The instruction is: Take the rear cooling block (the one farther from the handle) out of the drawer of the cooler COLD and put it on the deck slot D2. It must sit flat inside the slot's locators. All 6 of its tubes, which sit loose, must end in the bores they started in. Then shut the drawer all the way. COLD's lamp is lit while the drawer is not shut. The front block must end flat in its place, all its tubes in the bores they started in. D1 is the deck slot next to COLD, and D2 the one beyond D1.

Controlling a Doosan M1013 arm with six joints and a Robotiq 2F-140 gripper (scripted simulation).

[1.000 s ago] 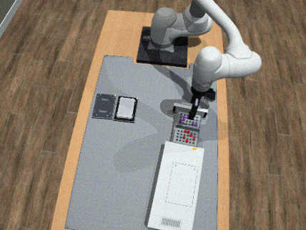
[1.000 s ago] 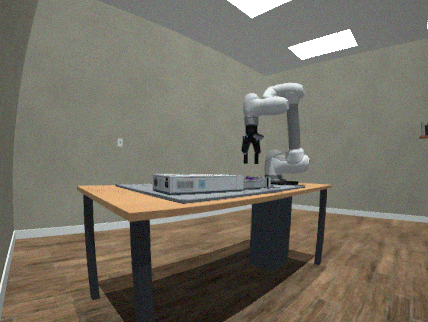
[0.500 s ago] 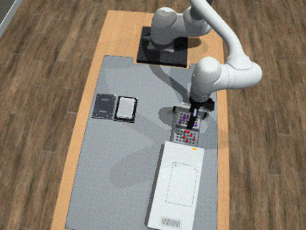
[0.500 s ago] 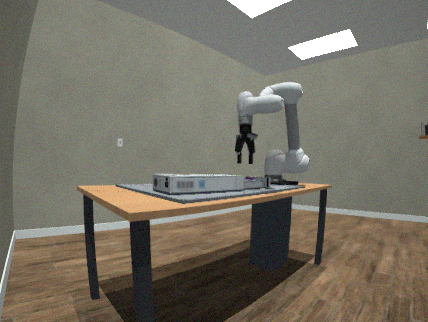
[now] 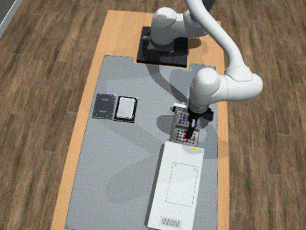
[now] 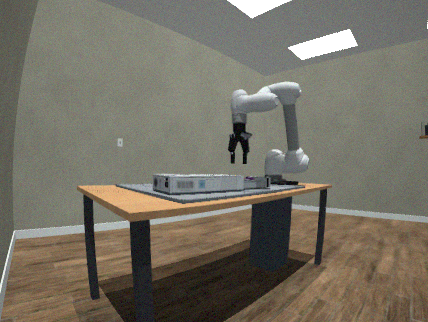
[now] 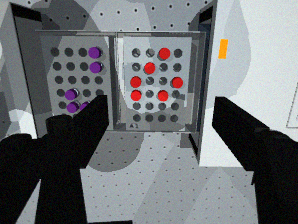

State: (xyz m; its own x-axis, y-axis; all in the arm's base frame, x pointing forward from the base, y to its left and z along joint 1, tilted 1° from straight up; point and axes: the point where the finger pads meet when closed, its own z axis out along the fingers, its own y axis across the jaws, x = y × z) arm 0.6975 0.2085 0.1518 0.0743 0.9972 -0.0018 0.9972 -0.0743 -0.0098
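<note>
Now: the cooling block 14 cm below my hand. The rest, counted from my hand: deck slot D2 (15 cm behind, 48 cm to the right, 17 cm below); then white cooler (10 cm ahead, 1 cm to the right, 13 cm below).
</note>
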